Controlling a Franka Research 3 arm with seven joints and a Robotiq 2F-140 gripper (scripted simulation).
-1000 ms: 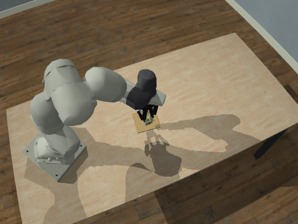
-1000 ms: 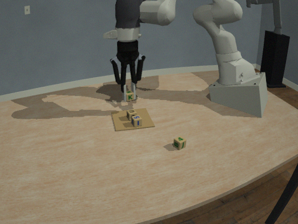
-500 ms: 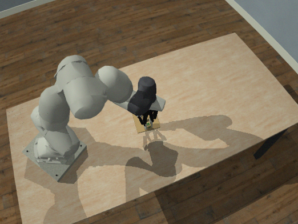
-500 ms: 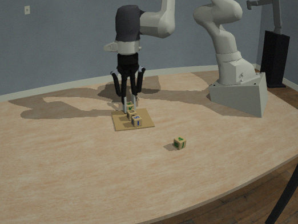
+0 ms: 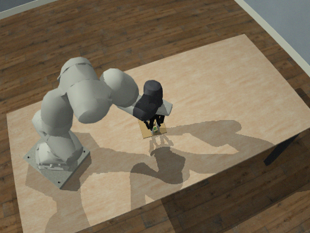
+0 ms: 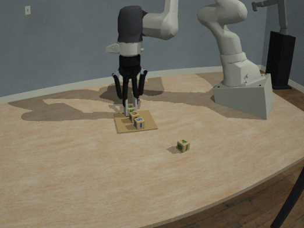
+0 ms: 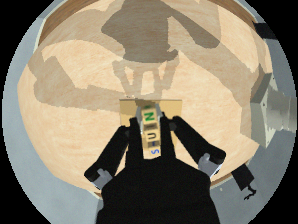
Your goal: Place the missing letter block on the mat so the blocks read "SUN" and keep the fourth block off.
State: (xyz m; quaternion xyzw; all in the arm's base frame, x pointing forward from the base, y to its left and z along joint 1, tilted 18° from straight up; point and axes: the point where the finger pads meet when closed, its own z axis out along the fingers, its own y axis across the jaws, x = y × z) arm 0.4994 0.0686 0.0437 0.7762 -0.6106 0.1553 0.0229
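Now: the N block 20 mm below my hand. The rest, counted from my hand: U block 50 mm to the left, 20 mm below, 10 mm behind; then mat 50 mm to the left, 40 mm below, 10 mm behind.
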